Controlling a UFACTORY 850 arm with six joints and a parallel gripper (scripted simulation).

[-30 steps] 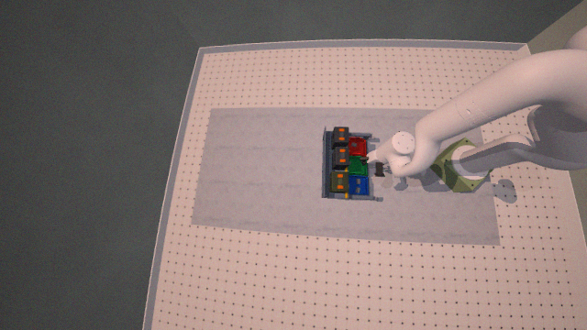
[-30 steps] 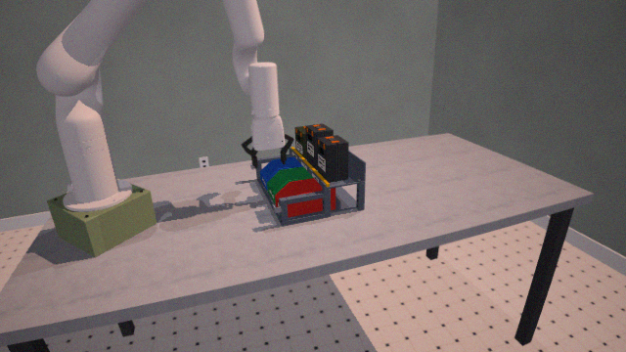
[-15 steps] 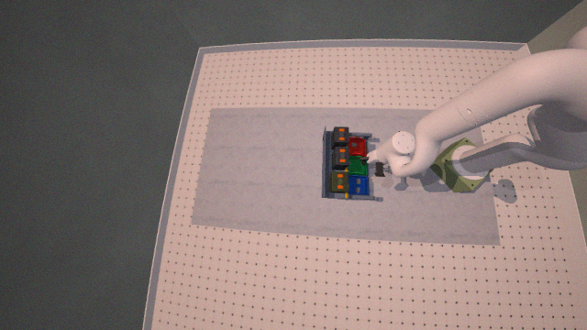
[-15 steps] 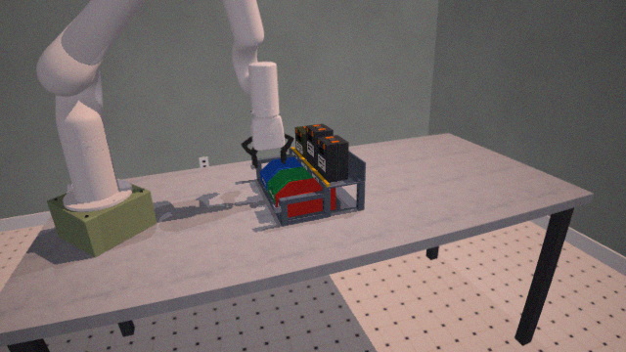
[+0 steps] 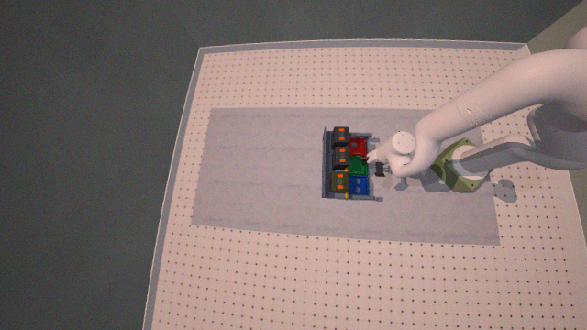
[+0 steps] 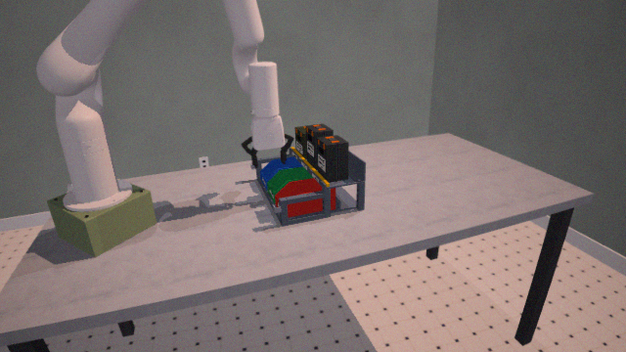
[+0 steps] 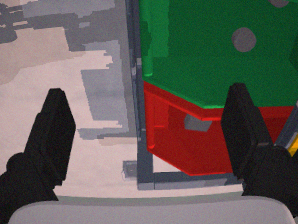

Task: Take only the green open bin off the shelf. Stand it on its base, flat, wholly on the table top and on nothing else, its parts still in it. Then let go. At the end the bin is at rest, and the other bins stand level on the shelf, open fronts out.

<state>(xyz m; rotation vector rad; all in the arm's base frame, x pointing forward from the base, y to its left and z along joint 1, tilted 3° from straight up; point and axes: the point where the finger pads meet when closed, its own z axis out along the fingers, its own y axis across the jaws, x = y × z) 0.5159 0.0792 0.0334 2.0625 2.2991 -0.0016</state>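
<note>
Right now my hand is 1 cm past the shelf front rail and 12 cm above it. Also, from my hand: blue bin 7 cm ahead, 12 cm to the left, 9 cm below; then green open bin 8 cm ahead, 1 cm to the left, 9 cm below; then red bin 9 cm ahead, 10 cm to the right, 9 cm below.
</note>
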